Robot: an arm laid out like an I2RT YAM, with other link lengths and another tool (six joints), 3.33 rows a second.
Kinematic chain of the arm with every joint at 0, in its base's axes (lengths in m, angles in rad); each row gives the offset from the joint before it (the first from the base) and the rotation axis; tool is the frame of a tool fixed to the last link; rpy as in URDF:
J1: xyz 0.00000 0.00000 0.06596 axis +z
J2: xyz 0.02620 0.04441 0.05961 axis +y
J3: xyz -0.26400 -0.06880 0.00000 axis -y
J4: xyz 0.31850 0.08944 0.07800 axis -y
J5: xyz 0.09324 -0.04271 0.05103 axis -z
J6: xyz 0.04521 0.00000 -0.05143 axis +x
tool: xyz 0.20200 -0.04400 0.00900 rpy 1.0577 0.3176 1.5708
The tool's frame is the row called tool.
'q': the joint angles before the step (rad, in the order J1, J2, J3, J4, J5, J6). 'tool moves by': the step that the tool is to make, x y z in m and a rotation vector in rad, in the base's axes. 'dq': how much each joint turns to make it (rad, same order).
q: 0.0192, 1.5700, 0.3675, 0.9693, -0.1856, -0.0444
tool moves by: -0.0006, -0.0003, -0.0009, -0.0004, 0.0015, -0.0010
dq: -0.0001, 0.0002, -0.0019, 0.0005, 0.0010, -0.0002
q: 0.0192, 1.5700, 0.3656, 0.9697, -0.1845, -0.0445
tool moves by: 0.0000, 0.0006, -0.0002, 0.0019, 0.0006, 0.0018
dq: 0.0002, 0.0004, 0.0002, -0.0001, -0.0020, 0.0015
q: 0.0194, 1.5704, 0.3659, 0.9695, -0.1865, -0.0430
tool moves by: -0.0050, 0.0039, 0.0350, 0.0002, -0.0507, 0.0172
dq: -0.0008, -0.1294, -0.0288, -0.0508, -0.0174, -0.0046
